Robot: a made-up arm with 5 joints.
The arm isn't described. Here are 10 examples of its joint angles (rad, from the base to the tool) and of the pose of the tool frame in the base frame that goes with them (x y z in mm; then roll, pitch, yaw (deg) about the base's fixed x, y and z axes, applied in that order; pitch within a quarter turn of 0, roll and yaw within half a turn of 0).
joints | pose
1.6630 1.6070 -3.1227 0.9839 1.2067 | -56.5 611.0 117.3 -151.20 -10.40 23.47
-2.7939 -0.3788 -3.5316 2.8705 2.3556 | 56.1 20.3 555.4 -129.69 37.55 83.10
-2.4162 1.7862 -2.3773 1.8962 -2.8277 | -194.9 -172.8 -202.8 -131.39 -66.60 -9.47
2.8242 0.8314 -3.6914 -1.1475 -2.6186 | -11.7 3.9 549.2 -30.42 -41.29 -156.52
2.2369 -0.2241 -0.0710 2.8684 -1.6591 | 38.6 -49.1 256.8 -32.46 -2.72 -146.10
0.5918 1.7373 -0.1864 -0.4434 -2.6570 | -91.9 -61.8 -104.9 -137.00 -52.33 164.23
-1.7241 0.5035 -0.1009 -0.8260 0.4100 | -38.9 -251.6 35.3 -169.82 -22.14 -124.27
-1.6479 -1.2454 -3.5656 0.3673 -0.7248 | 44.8 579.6 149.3 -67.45 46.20 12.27
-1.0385 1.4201 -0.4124 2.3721 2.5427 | -16.2 27.5 181.2 -7.79 11.24 -94.58
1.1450 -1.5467 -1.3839 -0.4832 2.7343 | -148.0 -326.3 583.0 6.31 -14.29 41.48
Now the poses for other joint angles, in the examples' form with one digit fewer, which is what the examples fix.
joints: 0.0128 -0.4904 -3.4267 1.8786 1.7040
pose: -187 -2 689 -63.0 6.8 -85.8
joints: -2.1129 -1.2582 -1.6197 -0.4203 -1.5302
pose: 160 266 656 -9.0 0.4 -28.8
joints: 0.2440 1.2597 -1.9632 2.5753 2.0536
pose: 224 56 9 70.7 -26.3 -67.2
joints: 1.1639 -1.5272 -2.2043 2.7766 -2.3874
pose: -78 -182 413 135.9 36.5 -171.7
